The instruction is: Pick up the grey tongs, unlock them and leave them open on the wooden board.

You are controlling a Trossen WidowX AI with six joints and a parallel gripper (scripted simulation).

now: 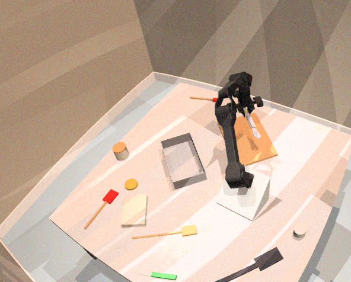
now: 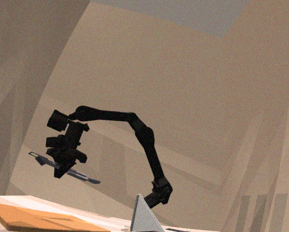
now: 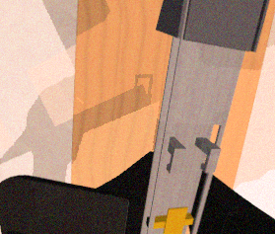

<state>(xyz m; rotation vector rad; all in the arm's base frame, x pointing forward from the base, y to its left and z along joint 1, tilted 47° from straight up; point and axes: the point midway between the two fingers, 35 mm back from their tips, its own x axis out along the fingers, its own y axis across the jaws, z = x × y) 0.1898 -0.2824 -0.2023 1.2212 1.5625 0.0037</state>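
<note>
Right now the wooden board is 15 cm below my gripper tip and 1 cm to the left of it. The rest, counted from my gripper tip: yellow lock piece 4 cm above, 1 cm behind; red-headed spatula 38 cm ahead, 19 cm to the right, 15 cm below; grey roasting tin 31 cm to the left, 21 cm ahead, 13 cm below.
</note>
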